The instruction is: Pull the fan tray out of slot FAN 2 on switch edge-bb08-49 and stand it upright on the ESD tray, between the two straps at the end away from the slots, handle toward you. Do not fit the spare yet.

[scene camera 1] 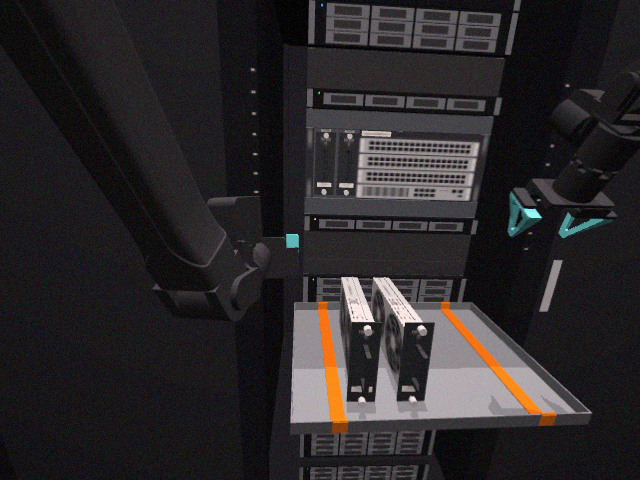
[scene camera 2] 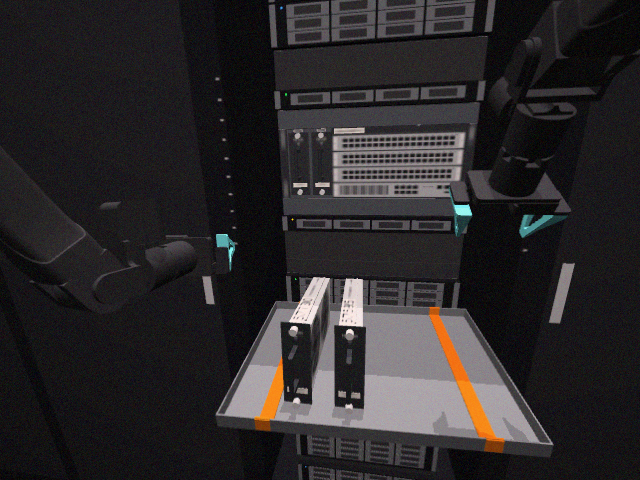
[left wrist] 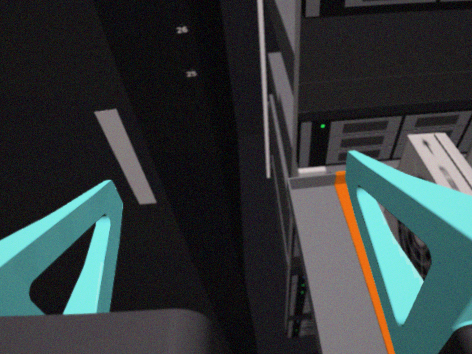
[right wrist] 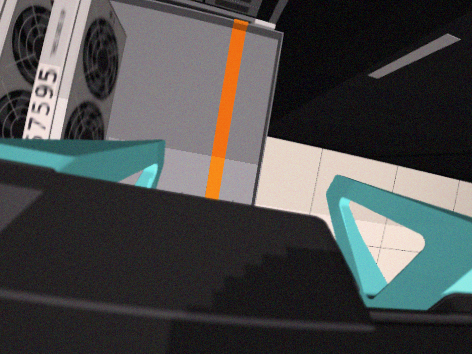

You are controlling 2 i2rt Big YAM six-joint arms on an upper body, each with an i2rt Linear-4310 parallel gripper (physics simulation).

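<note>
The switch holds two dark upright fan trays side by side at its left; the right-hand one sits flush. Their slot labels are unreadable. Two fan trays, a left one and a right one, stand upright on the ESD tray, handles toward the scene cameras. My left gripper is open and empty, left of the rack above tray height. My right gripper is open and empty, above the tray's right side.
Orange straps cross the ESD tray at the left and right. The tray has a raised rim. Servers with drive bays sit above and below the switch. Dark cabinet walls flank the rack.
</note>
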